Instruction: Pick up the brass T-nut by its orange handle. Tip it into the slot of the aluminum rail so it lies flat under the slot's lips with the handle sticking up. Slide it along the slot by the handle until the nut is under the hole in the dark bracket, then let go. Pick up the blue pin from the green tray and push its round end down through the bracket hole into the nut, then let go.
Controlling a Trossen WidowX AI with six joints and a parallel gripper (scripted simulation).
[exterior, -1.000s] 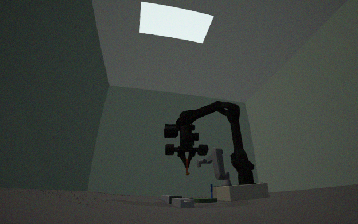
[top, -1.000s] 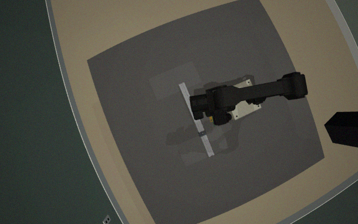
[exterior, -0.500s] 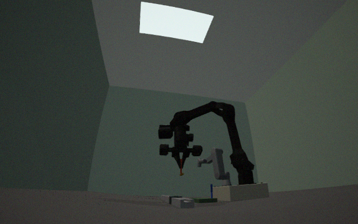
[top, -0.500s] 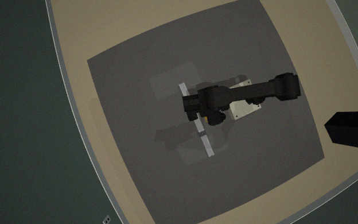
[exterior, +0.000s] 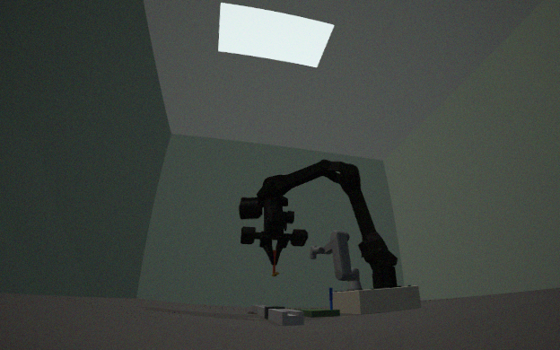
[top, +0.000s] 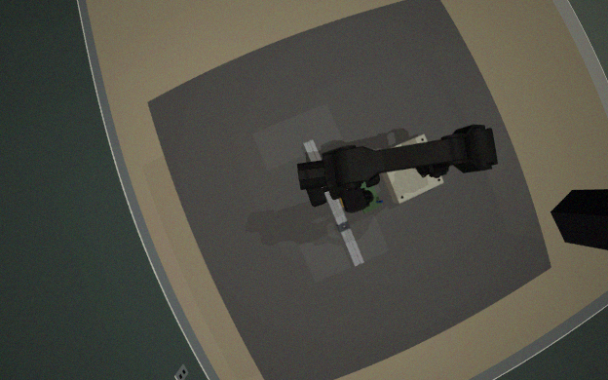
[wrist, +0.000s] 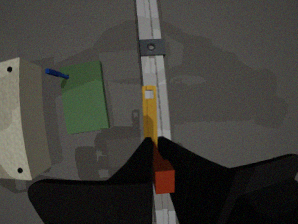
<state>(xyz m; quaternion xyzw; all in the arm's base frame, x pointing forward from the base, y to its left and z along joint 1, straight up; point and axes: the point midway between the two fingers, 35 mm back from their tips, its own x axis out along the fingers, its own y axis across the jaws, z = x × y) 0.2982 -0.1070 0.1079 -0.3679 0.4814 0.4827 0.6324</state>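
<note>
The green tray lies 120 mm below my gripper tip, 90 mm to the left of it and 90 mm behind it. The rest, counted from my gripper tip: brass T-nut: 20 mm to the left; then blue pin: 110 mm to the left, 100 mm below, 100 mm behind.
</note>
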